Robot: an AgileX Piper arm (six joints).
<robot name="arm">
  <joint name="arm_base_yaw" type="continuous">
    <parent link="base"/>
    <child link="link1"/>
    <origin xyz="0 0 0.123" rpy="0 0 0"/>
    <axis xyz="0 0 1"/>
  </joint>
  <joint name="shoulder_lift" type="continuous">
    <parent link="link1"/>
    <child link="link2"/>
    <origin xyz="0 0 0" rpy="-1.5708 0 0"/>
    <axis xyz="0 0 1"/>
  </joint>
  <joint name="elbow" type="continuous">
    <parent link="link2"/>
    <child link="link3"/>
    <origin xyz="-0.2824 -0.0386 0" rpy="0 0 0"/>
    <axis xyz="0 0 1"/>
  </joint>
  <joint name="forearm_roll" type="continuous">
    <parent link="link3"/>
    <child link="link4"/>
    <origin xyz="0.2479 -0.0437 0" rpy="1.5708 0 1.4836"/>
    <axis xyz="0 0 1"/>
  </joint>
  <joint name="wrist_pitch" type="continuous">
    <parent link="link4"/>
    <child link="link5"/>
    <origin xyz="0 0 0" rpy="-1.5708 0 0"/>
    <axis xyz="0 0 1"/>
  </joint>
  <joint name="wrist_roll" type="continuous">
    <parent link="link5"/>
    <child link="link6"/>
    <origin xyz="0 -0.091 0" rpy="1.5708 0 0"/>
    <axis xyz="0 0 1"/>
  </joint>
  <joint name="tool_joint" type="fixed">
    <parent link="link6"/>
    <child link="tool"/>
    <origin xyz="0 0 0" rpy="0 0 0"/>
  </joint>
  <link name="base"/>
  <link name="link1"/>
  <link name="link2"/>
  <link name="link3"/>
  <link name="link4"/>
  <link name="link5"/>
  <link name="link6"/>
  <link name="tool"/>
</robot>
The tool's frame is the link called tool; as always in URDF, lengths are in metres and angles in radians. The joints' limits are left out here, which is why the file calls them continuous.
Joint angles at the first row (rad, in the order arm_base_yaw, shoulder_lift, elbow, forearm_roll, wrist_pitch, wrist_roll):
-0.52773, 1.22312, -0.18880, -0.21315, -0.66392, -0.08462
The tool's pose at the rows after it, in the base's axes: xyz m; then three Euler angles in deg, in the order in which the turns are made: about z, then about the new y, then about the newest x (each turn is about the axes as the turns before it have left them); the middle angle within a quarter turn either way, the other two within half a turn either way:
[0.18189 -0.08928 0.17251 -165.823 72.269 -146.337]
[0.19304 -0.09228 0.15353 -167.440 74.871 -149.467]
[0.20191 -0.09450 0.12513 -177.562 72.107 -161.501]
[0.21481 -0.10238 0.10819 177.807 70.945 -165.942]
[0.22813 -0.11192 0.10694 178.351 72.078 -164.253]
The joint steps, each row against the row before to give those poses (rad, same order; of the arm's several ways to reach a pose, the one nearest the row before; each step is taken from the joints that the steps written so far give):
0.00003, 0.13826, 0.00089, -0.00215, -0.17433, 0.01227
-0.00003, 0.17827, -0.00002, -0.00878, -0.20622, 0.00466
0.00000, 0.17851, -0.01609, -0.02116, -0.09089, 0.00200
0.00001, 0.11899, -0.05362, 0.00791, -0.03685, 0.00142
-0.00003, 0.03605, -0.06015, 0.01845, 0.00233, 0.00001

